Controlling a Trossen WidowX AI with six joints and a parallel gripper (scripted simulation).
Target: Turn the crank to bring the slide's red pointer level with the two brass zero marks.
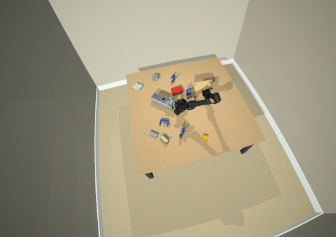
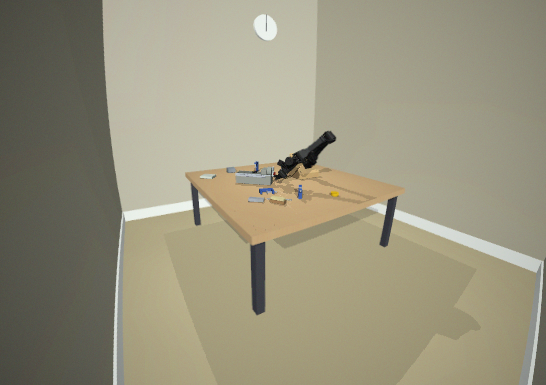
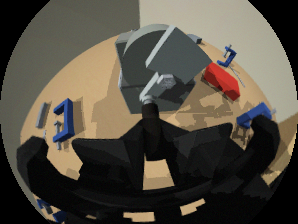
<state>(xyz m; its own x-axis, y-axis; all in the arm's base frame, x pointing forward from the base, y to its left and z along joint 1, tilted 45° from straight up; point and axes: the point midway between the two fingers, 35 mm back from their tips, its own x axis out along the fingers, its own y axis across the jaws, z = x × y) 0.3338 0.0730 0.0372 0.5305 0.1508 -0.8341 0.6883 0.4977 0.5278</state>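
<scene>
My gripper tip is now 20 mm below the dark crank handle, 10 mm to the right of it and 10 mm past it. The rest, counted from my gripper tip: red pointer: 110 mm to the right, 100 mm ahead, 40 mm above; tan block: 310 mm to the left, 190 mm ahead, 20 mm below; yellow disc: 400 mm to the left, 190 mm behind, 30 mm below.
</scene>
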